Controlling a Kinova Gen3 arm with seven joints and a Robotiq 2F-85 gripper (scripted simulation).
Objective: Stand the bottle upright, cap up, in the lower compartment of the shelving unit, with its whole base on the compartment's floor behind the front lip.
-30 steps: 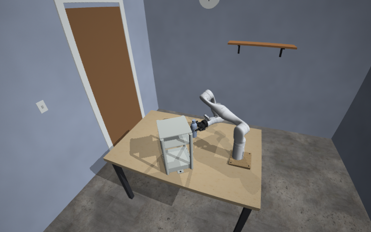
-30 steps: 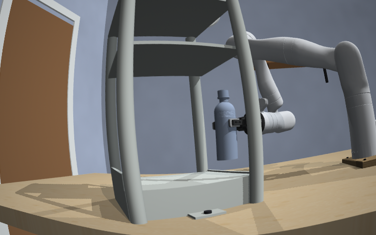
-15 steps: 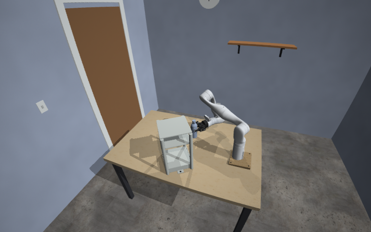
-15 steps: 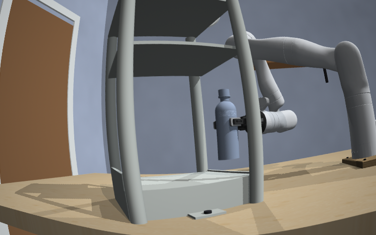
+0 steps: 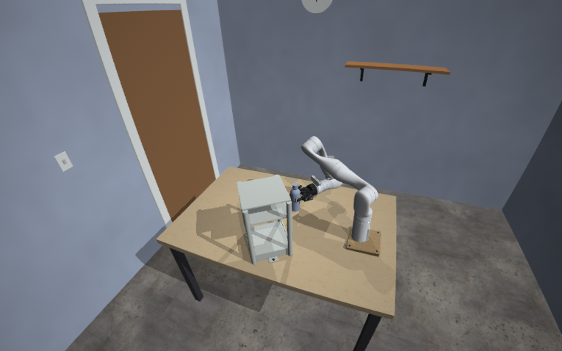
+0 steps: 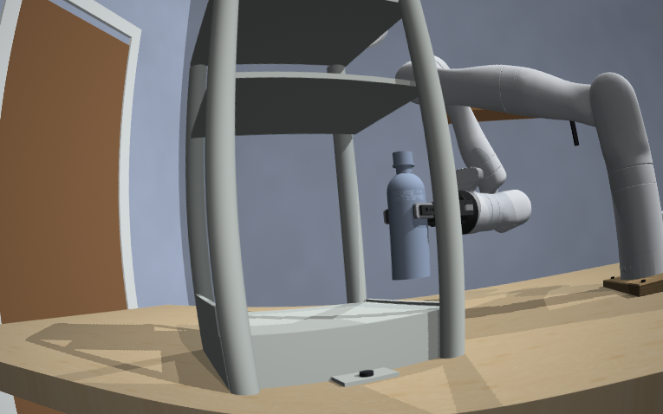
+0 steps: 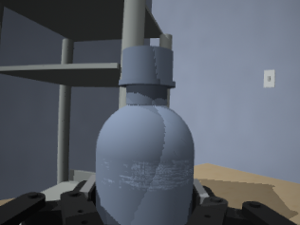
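Right now my hand is 10 cm short of the grey shelving unit, 25 cm to the right of it and 2 cm below it. Round my hand: blue-grey bottle (2 cm above).
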